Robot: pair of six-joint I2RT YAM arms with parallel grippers.
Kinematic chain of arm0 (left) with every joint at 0, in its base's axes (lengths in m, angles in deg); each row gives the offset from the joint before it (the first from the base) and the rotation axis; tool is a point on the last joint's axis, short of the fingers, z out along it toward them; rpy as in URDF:
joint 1: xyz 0 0 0.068 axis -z
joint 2: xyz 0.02 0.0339 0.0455 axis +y
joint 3: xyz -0.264 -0.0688 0 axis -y
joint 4: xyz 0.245 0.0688 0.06 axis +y
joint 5: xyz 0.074 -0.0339 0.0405 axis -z
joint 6: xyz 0.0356 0 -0.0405 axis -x
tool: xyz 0 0 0 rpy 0 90 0
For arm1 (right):
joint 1: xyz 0 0 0.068 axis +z
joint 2: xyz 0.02 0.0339 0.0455 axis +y
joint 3: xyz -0.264 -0.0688 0 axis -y
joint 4: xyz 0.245 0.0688 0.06 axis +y
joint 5: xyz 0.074 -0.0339 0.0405 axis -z
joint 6: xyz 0.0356 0 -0.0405 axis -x
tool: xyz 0 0 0 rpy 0 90 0
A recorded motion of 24 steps. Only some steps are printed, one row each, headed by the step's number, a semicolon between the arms.
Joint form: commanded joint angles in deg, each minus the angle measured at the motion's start. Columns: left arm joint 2, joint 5, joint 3, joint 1, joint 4, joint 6; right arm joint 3, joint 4, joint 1, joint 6, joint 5, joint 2.
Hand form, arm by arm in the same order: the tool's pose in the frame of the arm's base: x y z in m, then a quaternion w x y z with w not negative. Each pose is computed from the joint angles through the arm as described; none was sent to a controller.
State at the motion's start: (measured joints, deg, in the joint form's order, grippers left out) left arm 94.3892 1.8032 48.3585 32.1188 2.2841 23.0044; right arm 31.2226 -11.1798 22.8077 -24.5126 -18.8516 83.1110
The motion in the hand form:
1: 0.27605 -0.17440 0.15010 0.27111 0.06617 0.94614 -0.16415; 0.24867 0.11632 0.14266 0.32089 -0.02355 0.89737 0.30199
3: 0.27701 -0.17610 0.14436 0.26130 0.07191 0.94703 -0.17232; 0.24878 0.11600 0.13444 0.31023 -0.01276 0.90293 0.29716
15: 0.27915 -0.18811 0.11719 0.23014 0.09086 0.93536 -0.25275; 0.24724 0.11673 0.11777 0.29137 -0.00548 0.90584 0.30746
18: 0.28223 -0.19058 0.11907 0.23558 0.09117 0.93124 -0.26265; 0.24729 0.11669 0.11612 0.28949 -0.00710 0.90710 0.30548
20: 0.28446 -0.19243 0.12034 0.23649 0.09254 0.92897 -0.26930; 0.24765 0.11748 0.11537 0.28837 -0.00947 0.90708 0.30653
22: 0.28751 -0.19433 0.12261 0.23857 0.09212 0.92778 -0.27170; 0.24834 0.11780 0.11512 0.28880 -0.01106 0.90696 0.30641
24: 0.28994 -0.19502 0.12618 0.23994 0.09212 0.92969 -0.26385; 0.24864 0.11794 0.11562 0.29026 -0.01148 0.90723 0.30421
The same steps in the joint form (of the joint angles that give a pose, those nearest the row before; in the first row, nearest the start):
1: 2.06 0.07 1.13 -0.04 3.84 1.70; -0.06 -3.63 0.07 -3.44 1.70 2.66
3: 3.28 1.56 1.14 -0.04 3.20 1.50; -0.44 -4.25 0.06 -4.34 2.17 4.30
15: 8.97 11.28 -0.42 0.48 -5.83 3.04; -1.89 -7.98 0.14 -5.79 0.71 7.81
18: 9.31 11.94 0.13 0.49 -6.85 3.36; -1.89 -7.98 0.13 -5.50 0.72 8.19
20: 9.62 12.59 0.70 0.48 -7.13 3.47; -1.79 -8.14 0.23 -5.38 0.53 8.51
22: 9.89 12.70 1.61 0.46 -6.88 3.58; -1.65 -8.24 0.23 -5.20 0.49 8.73
24: 9.79 11.91 2.71 0.42 -5.27 3.21; -1.53 -8.07 0.27 -5.06 0.78 8.67

